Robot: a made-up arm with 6 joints.
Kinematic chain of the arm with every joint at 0, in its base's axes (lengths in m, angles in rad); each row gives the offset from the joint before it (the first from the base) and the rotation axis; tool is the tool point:
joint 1: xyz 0 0 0.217 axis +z
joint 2: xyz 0 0.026 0 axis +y
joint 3: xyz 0 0 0.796 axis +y
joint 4: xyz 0 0 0.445 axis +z
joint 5: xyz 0 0 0 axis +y
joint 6: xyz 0 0 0.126 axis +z
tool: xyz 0 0 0
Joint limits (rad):
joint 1: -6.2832..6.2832
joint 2: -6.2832..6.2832
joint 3: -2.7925..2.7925
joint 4: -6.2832..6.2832
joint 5: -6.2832..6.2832
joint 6: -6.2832..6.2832
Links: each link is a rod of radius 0.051 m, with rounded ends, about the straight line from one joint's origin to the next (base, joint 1, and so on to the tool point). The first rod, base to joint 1, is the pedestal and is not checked.
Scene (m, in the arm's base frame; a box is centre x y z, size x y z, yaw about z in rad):
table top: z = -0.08
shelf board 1: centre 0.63 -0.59 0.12 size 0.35 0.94 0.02 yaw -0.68
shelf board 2: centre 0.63 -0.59 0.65 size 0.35 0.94 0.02 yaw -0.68
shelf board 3: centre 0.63 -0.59 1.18 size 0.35 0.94 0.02 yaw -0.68
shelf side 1: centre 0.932 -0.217 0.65 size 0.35 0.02 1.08 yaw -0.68
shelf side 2: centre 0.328 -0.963 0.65 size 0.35 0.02 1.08 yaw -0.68
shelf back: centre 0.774 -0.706 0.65 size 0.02 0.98 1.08 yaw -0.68
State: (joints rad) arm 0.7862 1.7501 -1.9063 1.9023 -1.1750 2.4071
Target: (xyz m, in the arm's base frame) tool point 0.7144 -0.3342 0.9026
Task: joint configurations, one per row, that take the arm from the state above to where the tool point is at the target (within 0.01 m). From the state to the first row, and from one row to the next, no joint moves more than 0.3 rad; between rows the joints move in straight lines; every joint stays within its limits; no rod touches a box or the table.
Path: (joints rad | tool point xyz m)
1: 1.0143 1.4873 -1.8443 1.9052 -1.1533 2.4071 | 0.4164 0.5127 0.7614
2: 1.2423 1.2245 -1.7822 1.9081 -1.1316 2.4071 | 0.2440 0.4629 0.9302
3: 1.4704 0.9617 -1.7202 1.9110 -1.1100 2.4071 | 0.1136 0.3258 1.0620
4: 1.6984 0.6989 -1.6581 1.9138 -1.0883 2.4071 | 0.0630 0.1306 1.1462
5: 1.9265 0.4360 -1.5961 1.9167 -1.0666 2.4071 | 0.1122 -0.0786 1.1748
6: 2.1545 0.1732 -1.5341 1.9196 -1.0449 2.4071 | 0.2578 -0.2517 1.1434
7: 2.3826 -0.0896 -1.4720 1.9225 -1.0233 2.4071 | 0.4735 -0.3457 1.0516
8: 2.6107 -0.3524 -1.4100 1.9254 -1.0016 2.4071 | 0.7144 -0.3342 0.9026

